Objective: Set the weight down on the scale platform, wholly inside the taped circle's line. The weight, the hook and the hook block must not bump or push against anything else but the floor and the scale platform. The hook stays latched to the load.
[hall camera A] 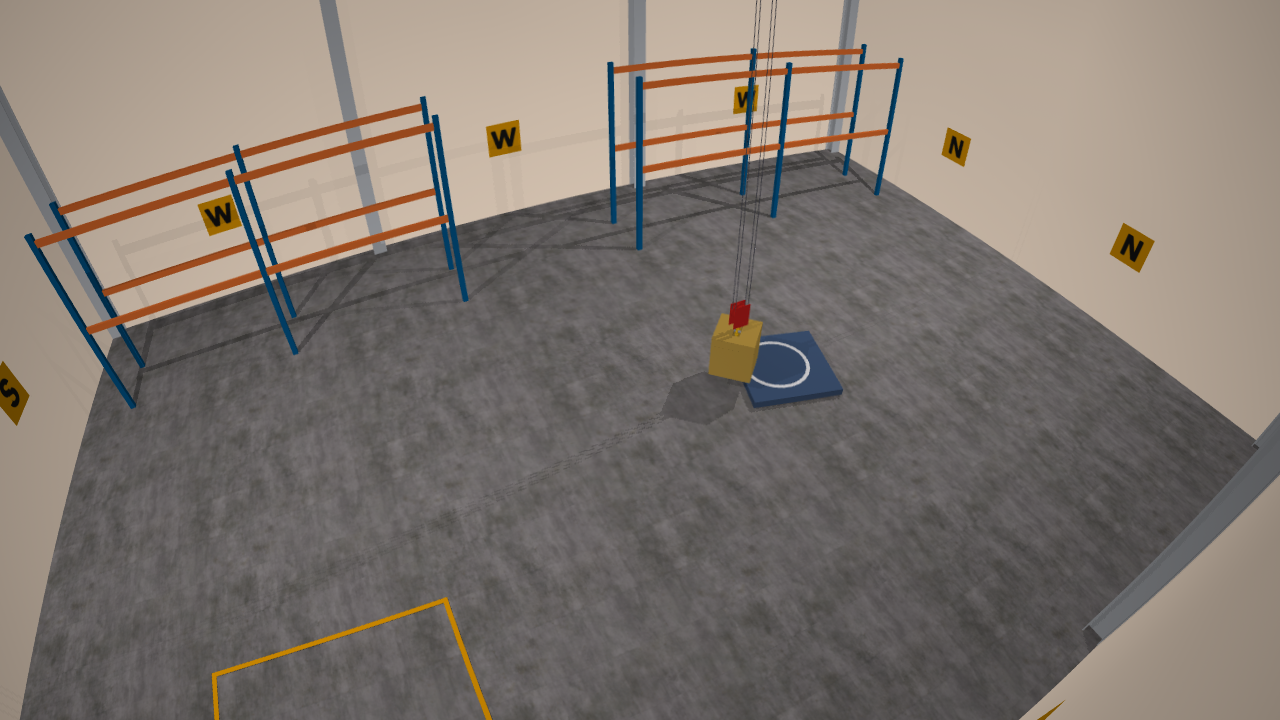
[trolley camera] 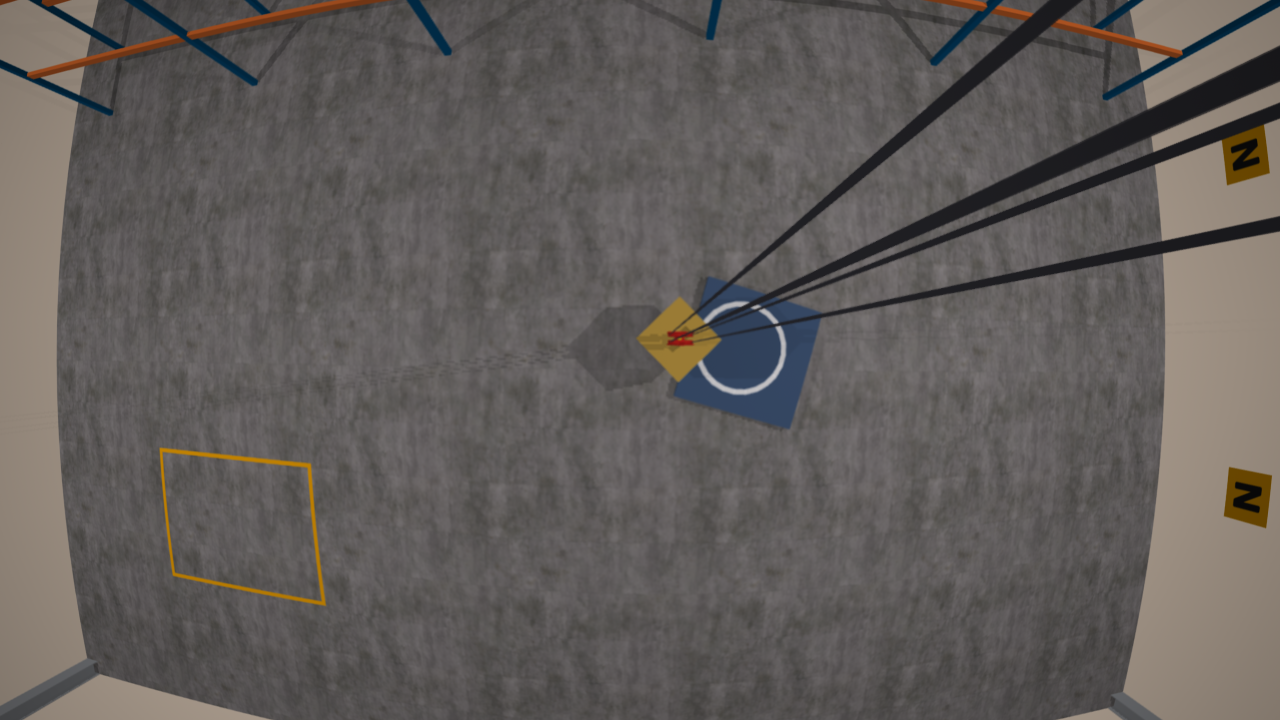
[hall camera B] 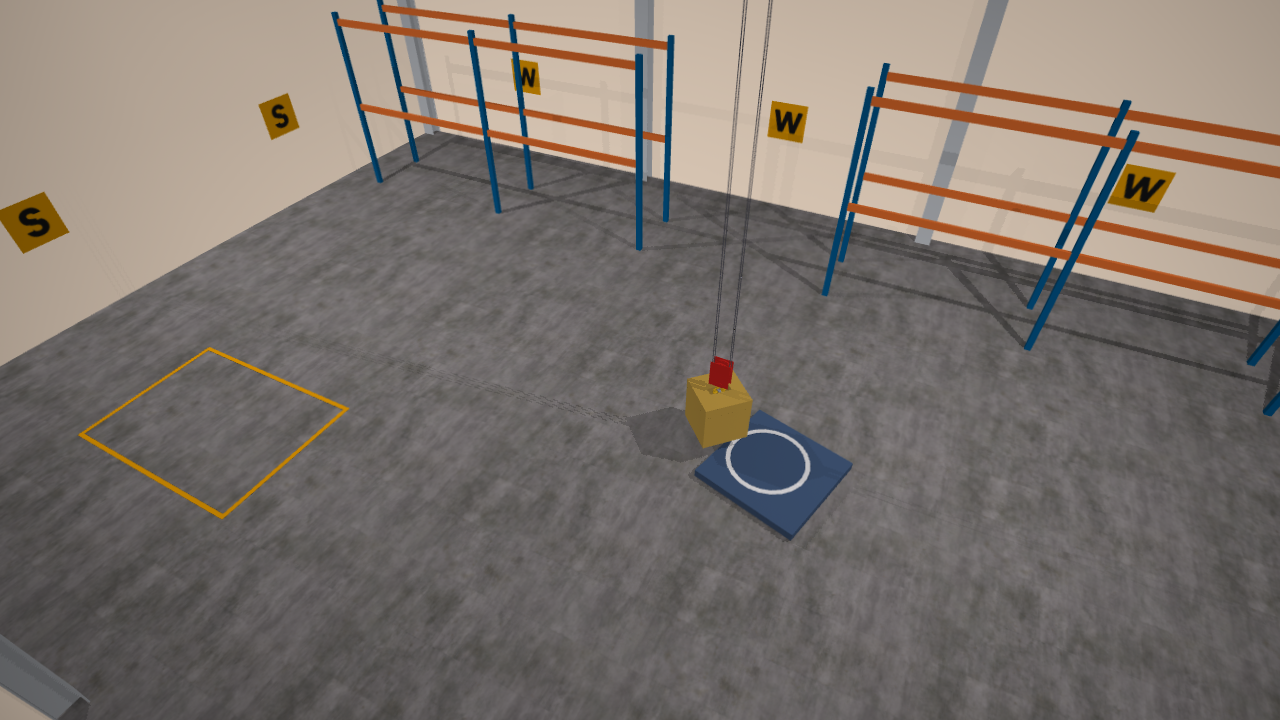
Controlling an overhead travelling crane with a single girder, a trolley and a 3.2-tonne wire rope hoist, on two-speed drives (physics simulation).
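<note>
The yellow weight hangs upright, raised clear of the floor. My hook is latched to its top, under the red hook block. The blue scale platform lies beside and below it. The white taped circle is on its top. In the trolley view the weight overlaps the platform's left edge and the circle's left line, with its middle outside the circle. The weight hides part of the platform's edge.
A blue and orange rack and a second rack stand along the W wall. An orange rectangle is marked on the floor. The weight's shadow falls left of the platform.
</note>
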